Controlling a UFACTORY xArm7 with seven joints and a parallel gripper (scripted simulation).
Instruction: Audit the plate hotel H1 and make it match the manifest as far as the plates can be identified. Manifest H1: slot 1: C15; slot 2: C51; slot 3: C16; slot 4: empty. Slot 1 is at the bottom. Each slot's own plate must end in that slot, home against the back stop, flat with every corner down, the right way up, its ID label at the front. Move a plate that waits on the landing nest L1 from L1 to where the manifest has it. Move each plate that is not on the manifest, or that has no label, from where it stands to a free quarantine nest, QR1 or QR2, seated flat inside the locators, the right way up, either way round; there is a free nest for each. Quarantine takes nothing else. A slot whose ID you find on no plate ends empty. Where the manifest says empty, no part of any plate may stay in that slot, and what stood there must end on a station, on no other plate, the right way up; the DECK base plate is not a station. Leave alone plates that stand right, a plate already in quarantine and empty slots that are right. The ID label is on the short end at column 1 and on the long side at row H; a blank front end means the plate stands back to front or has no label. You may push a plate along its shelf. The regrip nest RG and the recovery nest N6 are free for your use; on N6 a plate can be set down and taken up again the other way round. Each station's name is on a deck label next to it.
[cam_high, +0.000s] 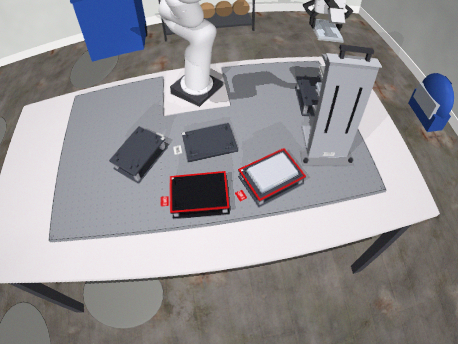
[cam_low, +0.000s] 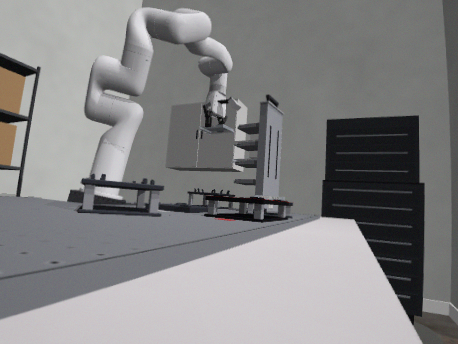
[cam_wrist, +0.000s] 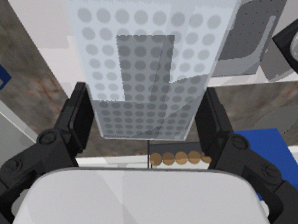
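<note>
The RG label is 9 cm behind my hand, 2 cm to the left of it and 35 cm below it. The rest, counted from my hand: H1 label: 16 cm ahead, 6 cm to the left, 35 cm below; then white plate: 30 cm ahead, 28 cm to the right, 30 cm below; then plate labelled C16: 18 cm ahead, 5 cm to the right, 9 cm below.
</note>
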